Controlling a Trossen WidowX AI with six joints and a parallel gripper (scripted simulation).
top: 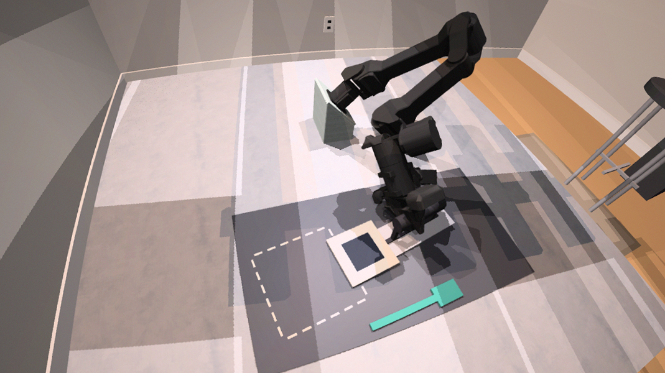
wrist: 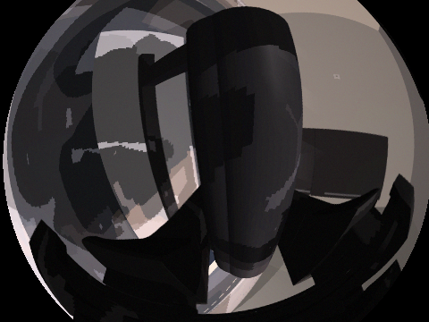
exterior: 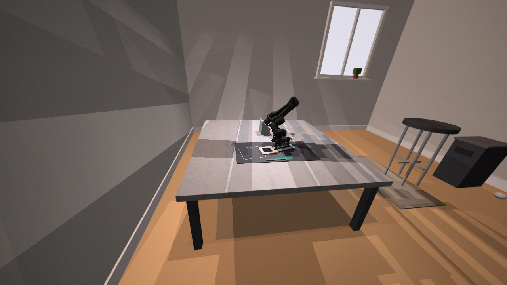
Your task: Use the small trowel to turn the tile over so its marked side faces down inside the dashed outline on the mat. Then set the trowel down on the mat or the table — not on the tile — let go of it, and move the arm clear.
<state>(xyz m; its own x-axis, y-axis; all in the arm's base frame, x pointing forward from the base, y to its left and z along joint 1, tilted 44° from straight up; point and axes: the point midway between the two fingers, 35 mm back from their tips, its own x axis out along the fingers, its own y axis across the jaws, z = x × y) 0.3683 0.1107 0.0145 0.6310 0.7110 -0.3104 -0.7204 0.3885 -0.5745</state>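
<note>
Now: gripper tip 8 cm above the dark mat and 5 cm to the left of it. Also, from my gripper tip: teal long-handled tool (13 cm ahead, 5 cm below, 1 cm to the right); then square tile (11 cm to the right, 5 cm below).
</note>
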